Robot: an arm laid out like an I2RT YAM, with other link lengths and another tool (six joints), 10 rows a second.
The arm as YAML. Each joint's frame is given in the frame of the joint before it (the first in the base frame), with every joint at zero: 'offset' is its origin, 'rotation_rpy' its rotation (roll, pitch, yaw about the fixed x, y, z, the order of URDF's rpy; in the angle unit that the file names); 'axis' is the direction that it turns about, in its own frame. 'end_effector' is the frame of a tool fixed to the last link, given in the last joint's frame.
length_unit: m
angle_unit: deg
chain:
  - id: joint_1
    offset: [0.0, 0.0, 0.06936]
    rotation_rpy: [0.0, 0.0, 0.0]
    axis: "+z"
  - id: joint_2
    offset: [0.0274, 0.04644, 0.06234]
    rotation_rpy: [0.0, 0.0, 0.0]
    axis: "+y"
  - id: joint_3
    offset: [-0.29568, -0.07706, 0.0]
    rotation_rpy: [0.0, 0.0, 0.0]
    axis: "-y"
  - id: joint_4
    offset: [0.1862, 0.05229, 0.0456]
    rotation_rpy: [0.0, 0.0, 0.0]
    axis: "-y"
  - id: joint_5
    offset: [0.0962, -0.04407, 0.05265]
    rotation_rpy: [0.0, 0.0, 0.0]
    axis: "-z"
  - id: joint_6
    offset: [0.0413, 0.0, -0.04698]
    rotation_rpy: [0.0, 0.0, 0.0]
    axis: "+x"
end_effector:
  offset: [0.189, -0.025, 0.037]
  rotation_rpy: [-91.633, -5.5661, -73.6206]
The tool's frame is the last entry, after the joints.
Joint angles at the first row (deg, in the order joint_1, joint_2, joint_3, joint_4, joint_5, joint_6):
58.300, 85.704, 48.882, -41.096, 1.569, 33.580
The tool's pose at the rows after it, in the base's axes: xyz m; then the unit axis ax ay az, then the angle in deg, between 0 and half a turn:
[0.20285 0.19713 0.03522 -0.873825 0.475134 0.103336 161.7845]
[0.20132 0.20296 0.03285 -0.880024 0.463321 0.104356 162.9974]
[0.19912 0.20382 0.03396 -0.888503 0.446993 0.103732 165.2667]
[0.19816 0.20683 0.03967 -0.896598 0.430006 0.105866 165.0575]
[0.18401 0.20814 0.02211 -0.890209 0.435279 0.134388 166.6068]
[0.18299 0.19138 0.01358 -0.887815 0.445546 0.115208 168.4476]
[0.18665 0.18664 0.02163 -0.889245 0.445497 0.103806 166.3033]
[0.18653 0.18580 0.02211 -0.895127 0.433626 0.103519 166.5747]
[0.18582 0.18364 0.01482 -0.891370 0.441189 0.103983 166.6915]
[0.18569 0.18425 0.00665 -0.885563 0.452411 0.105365 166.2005]
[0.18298 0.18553 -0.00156 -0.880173 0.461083 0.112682 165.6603]
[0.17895 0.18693 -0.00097 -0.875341 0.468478 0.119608 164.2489]
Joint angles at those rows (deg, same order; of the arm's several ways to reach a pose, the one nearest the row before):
58.923, 87.868, 50.538, -42.244, 2.107, 33.074
59.790, 89.566, 51.818, -42.840, 2.135, 32.295
60.311, 90.954, 54.266, -45.853, 2.327, 30.485
60.436, 90.115, 55.077, -46.993, 2.067, 28.506
60.542, 92.054, 52.802, -44.589, -1.102, 29.265
61.082, 92.119, 50.111, -43.731, 1.202, 30.763
60.954, 88.869, 48.480, -43.177, 2.431, 30.822
60.777, 88.521, 48.274, -43.350, 2.457, 29.116
60.692, 89.215, 46.611, -41.253, 2.398, 29.975
60.742, 90.143, 44.693, -38.143, 2.223, 31.507
60.731, 90.850, 42.634, -35.024, 1.368, 32.701
61.107, 89.477, 41.219, -33.728, 0.615, 34.232

